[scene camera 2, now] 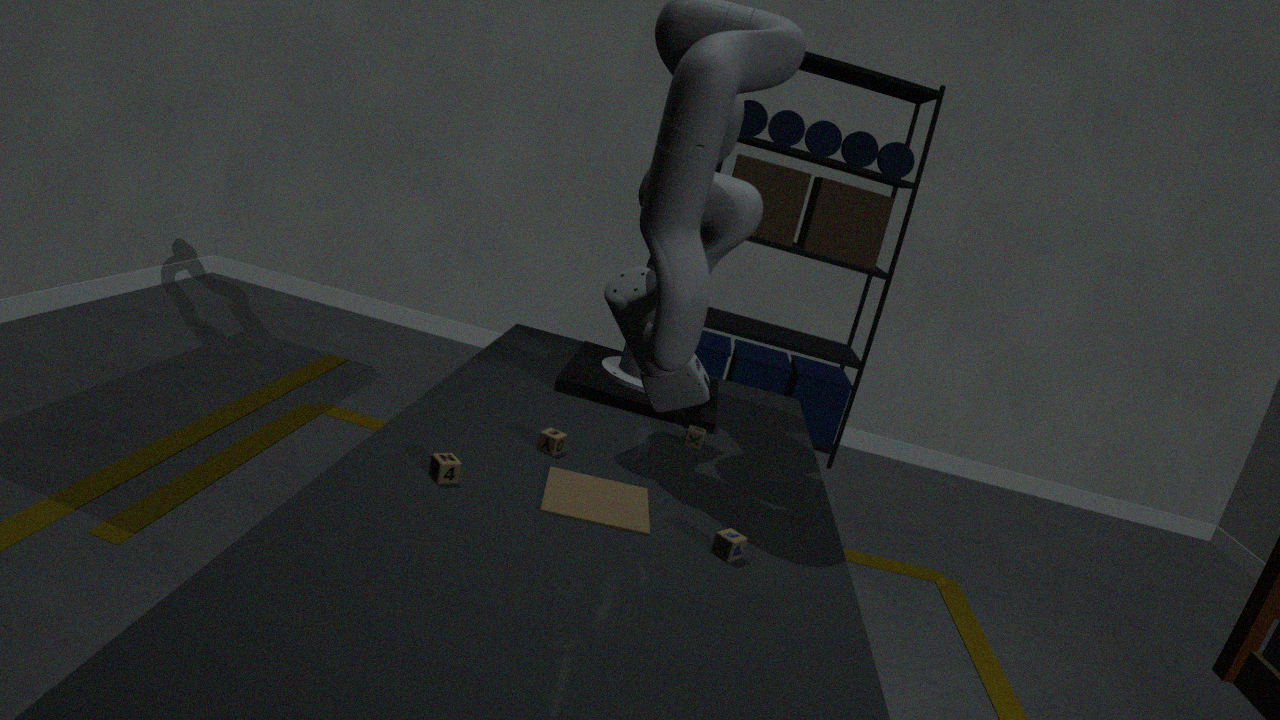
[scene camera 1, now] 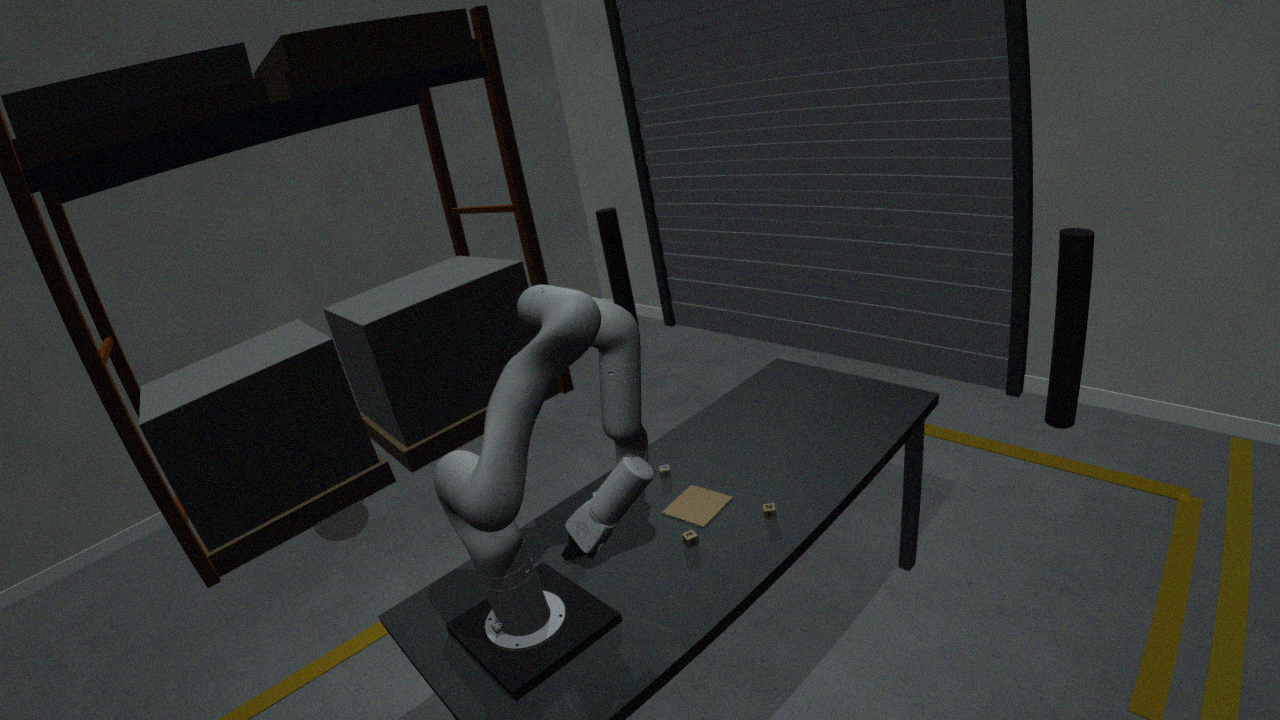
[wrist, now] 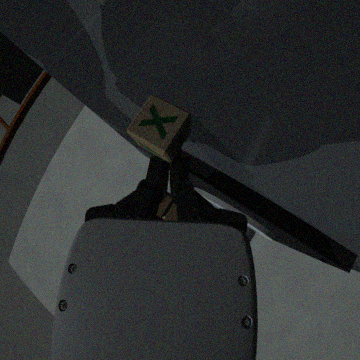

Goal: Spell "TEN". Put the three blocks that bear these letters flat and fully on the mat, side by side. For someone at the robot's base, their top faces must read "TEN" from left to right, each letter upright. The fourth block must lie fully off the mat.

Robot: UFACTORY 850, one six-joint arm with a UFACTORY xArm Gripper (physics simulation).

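Note:
A wooden block with a green X (scene camera 2: 695, 437) (wrist: 160, 122) sits just beyond my fingertips, tilted in the wrist view; whether it rests on the table is unclear. My gripper (scene camera 1: 568, 554) (wrist: 170, 153) is shut with nothing between its fingers, low near the arm's base. The tan mat (scene camera 1: 697, 505) (scene camera 2: 597, 499) bears no block. A block with a blue letter (scene camera 1: 664, 469) (scene camera 2: 730, 544) lies off one side of it. A block with a 4 on its side (scene camera 1: 768, 509) (scene camera 2: 445, 468) and a dark-lettered block (scene camera 1: 690, 537) (scene camera 2: 552, 440) lie off the other side; their top letters are hard to read.
The arm stands on a black base plate (scene camera 1: 581, 610) (scene camera 2: 580, 371) at one end of the dark table (scene camera 1: 805, 420) (scene camera 2: 402, 582). An orange-posted rack (scene camera 1: 508, 134) with large boxes stands beyond one long side. A black shelf unit (scene camera 2: 898, 234) stands behind the base.

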